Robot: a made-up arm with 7 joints. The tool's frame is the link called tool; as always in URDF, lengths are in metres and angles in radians.
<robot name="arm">
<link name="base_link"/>
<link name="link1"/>
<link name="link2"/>
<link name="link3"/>
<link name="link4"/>
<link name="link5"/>
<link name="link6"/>
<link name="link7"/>
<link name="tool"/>
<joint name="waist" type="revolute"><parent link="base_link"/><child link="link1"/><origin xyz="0 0 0" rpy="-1.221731 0 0"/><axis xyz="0 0 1"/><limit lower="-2.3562" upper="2.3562" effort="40" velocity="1.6"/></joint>
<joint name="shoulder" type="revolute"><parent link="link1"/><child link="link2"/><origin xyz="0 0 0" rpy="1.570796 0 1.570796"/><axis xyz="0 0 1"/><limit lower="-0.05" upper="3.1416" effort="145" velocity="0.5"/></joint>
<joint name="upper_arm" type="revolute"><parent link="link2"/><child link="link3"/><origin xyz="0 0 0" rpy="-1.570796 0 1.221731"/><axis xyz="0 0 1"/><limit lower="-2.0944" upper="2.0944" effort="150" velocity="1.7"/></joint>
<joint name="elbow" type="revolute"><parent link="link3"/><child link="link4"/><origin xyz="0 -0.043 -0.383" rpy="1.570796 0 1.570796"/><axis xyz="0 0 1"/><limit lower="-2.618" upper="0.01" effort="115" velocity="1.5"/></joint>
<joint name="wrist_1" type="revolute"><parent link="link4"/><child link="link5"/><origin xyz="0.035 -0.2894 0" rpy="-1.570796 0 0"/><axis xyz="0 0 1"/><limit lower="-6.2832" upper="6.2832" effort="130" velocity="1.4"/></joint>
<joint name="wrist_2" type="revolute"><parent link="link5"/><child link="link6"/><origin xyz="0 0 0" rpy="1.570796 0 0"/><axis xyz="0 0 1"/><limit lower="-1.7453" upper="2.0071" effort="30" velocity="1.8"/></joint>
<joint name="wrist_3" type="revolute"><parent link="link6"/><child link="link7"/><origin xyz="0 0 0" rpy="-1.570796 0 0"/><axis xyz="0 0 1"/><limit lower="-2.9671" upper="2.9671" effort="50" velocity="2.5"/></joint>
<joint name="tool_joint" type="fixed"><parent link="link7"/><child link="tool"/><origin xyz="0 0 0" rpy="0 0 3.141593"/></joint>
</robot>
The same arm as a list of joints. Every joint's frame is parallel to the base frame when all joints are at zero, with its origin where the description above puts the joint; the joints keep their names.
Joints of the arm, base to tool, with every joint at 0 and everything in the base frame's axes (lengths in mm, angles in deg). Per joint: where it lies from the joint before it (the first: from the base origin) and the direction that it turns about. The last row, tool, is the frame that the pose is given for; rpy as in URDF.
waist: axis 0 0.9397 0.342 origin 0 0 0
shoulder: axis 1 0 0 origin 0 0 0
upper_arm: axis 0 0 1 origin 0 0 0
elbow: axis 0 1 0 origin 43 0 -383
wrist_1: axis 0 0 1 origin -35 0 -289.4
wrist_2: axis 0 1 0 origin 0 0 0
wrist_3: axis 0 0 1 origin 0 0 0
tool: origin 0 0 0 rpy 0 0 0
Joint limits (deg, base to tool): -135..135 -2.86..180 -120..120 -150..0.57 -360..360 -100..115 -170..170

